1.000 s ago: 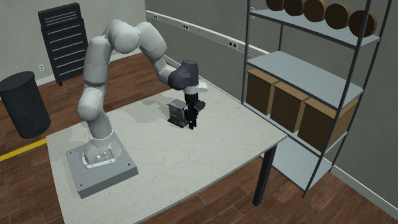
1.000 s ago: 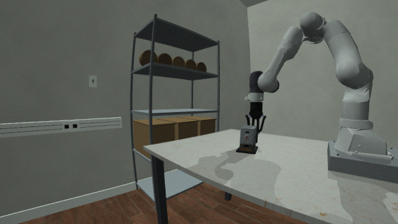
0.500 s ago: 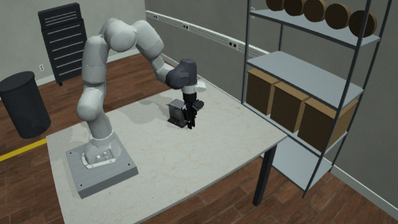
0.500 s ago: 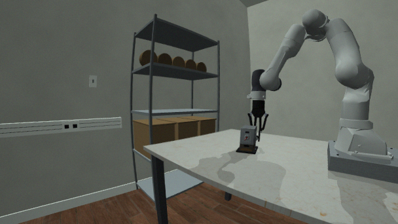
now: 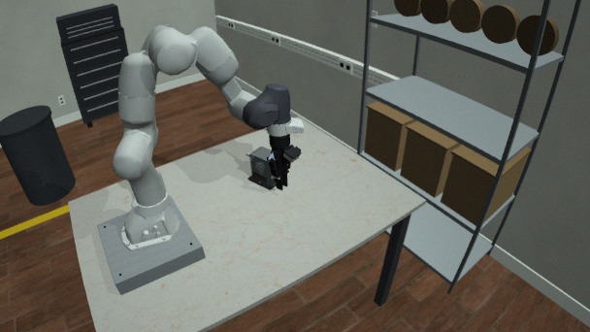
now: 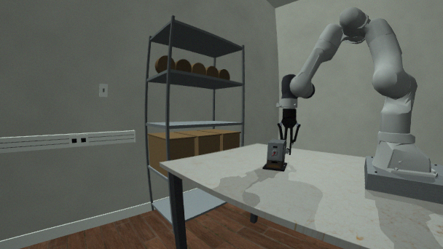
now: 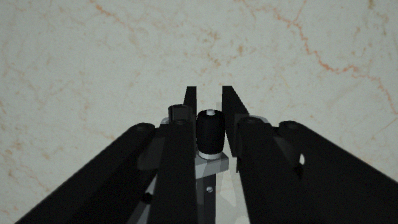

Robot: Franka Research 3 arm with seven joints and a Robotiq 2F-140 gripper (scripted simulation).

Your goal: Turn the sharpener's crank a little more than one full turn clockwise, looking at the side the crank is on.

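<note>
Now: the crank 30 mm to the left of my hand.
</note>
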